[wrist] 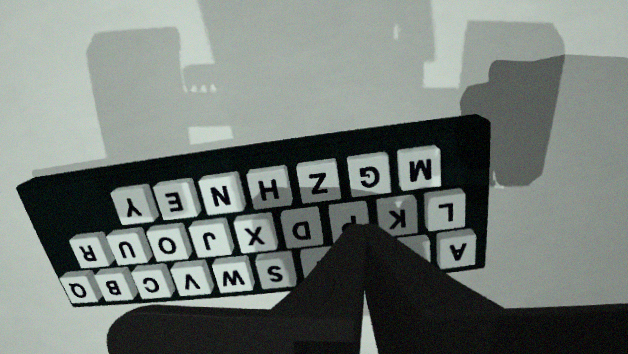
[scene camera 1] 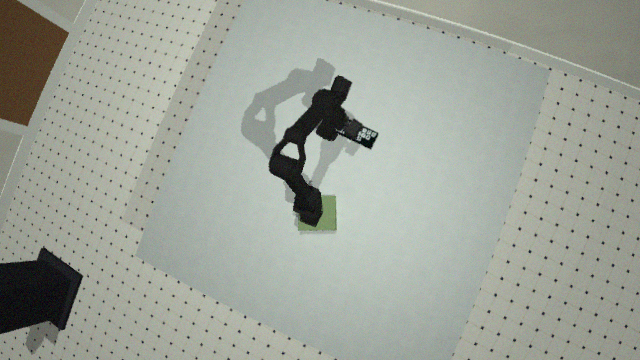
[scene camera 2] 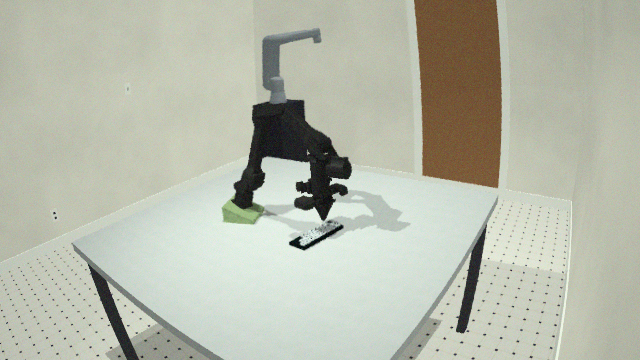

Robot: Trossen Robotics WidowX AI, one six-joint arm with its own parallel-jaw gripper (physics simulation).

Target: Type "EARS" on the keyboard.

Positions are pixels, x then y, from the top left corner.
my gripper: wrist 361, 237; scene camera 1; scene camera 2
same spot on my gripper: point(scene camera 2: 323, 205) = point(scene camera 1: 345, 115)
